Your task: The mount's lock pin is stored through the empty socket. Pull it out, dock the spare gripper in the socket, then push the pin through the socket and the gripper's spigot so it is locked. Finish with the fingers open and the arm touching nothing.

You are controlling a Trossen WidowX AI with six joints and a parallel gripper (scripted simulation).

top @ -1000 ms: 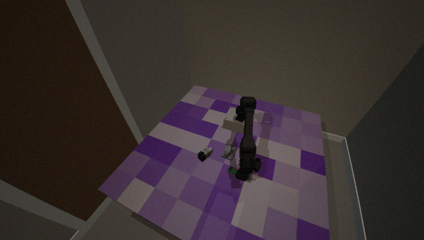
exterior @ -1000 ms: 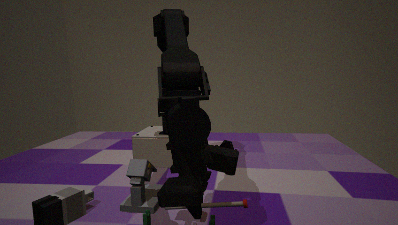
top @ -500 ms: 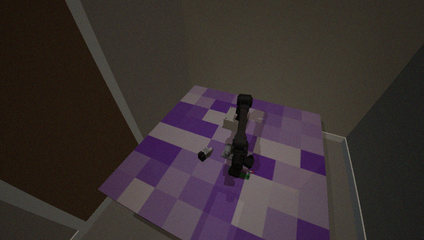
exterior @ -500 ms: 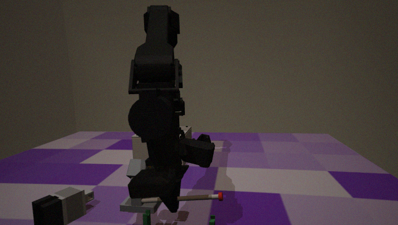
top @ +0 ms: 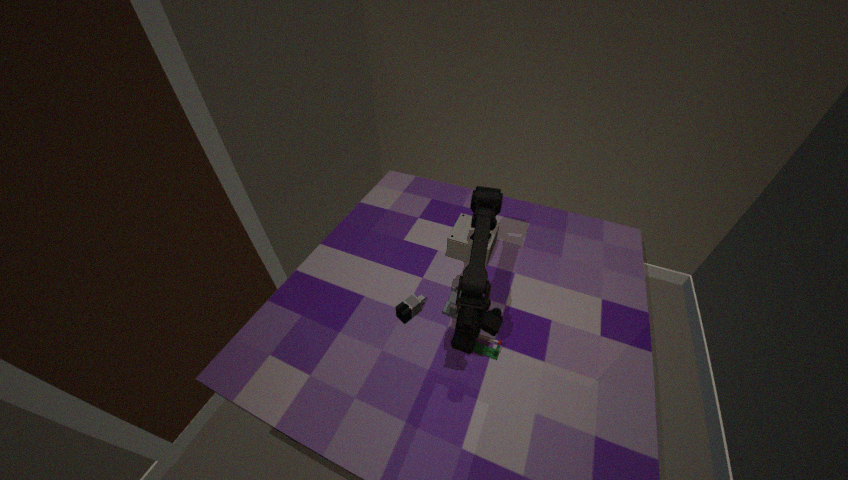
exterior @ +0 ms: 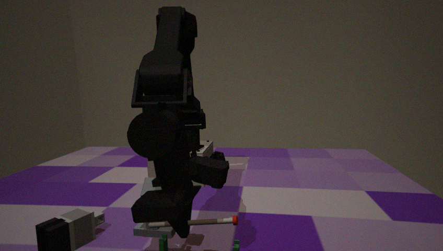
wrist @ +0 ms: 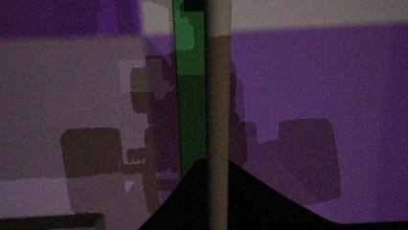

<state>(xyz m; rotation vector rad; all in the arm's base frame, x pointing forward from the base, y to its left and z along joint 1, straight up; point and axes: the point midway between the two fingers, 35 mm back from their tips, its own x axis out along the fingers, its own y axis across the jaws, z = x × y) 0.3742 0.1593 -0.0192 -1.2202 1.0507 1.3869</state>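
The green rack lies 3 cm below my gripper tip and 2 cm to the left of it. The rest, counted from my gripper tip: grey mount (11 cm to the right, 10 cm behind); then spare gripper (23 cm to the right, 2 cm below).
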